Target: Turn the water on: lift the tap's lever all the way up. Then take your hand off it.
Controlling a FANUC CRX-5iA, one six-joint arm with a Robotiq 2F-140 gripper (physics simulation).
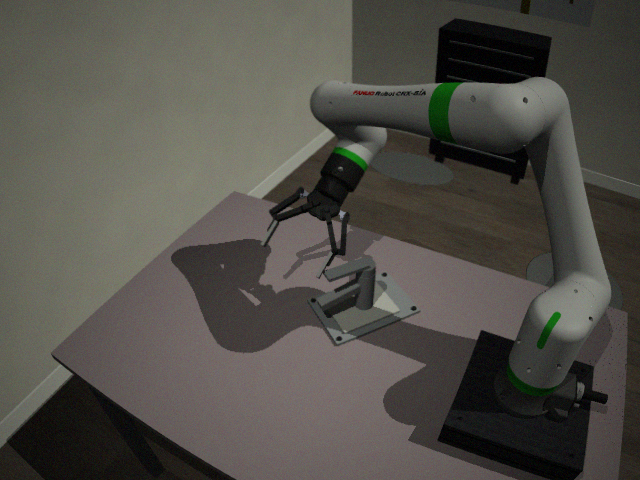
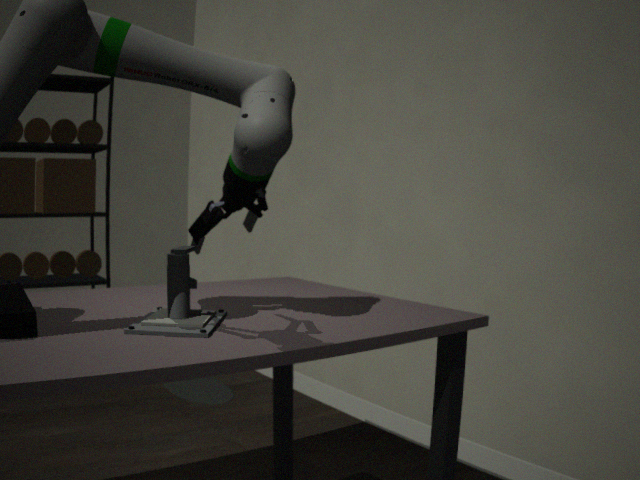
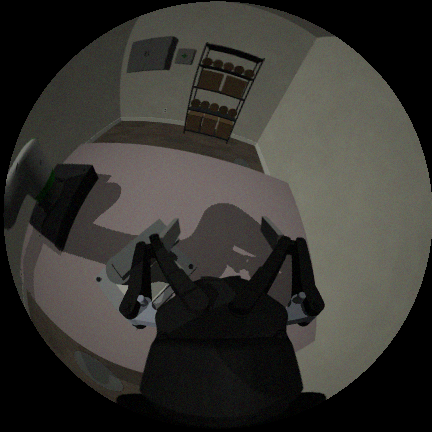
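Note:
The grey tap stands upright on a square base plate. Its lever sits on top of the column, close to level, its free end perhaps tipped slightly up. The spout sticks out below the lever on the same side. My gripper is wide open with nothing between its fingers. One fingertip is right at the lever's free end, its tip reaching slightly below it; whether they touch I cannot tell. The other fingertip is out beyond the lever, over the table.
The pink table carries the tap and the arm's black base block. A wall runs along the table's far side. A shelf rack stands off in the background.

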